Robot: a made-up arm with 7 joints. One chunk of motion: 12 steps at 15 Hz.
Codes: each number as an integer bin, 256 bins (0 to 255) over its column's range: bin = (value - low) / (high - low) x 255, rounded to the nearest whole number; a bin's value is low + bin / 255 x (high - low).
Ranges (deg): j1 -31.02..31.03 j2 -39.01..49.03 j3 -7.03..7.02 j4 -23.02..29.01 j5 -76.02..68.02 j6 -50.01..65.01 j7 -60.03..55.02
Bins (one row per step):
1: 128 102 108 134 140 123 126
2: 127 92 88 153 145 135 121
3: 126 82 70 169 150 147 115
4: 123 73 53 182 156 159 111
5: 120 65 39 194 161 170 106
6: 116 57 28 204 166 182 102
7: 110 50 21 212 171 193 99
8: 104 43 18 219 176 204 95
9: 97 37 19 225 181 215 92
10: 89 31 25 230 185 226 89
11: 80 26 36 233 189 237 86
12: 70 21 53 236 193 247 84
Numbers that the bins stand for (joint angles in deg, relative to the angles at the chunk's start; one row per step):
1: 0.13 -3.79 -1.08 4.32 3.06 5.47 -3.18
2: -0.12 -7.25 -2.18 8.20 5.89 10.88 -5.44
3: -0.36 -10.70 -3.17 11.46 8.71 16.30 -8.14
4: -1.09 -13.81 -4.11 14.12 12.10 21.71 -9.95
5: -1.82 -16.57 -4.88 16.56 14.92 26.67 -12.21
6: -2.79 -19.33 -5.49 18.60 17.75 32.08 -14.01
7: -4.25 -21.75 -5.87 20.24 20.57 37.04 -15.36
8: -5.71 -24.16 -6.04 21.66 23.40 42.01 -17.17
9: -7.42 -26.24 -5.98 22.89 26.22 46.97 -18.52
10: -9.36 -28.31 -5.65 23.91 28.48 51.93 -19.88
11: -11.55 -30.03 -5.05 24.52 30.74 56.89 -21.23
12: -13.99 -31.76 -4.11 25.13 33.00 61.40 -22.13

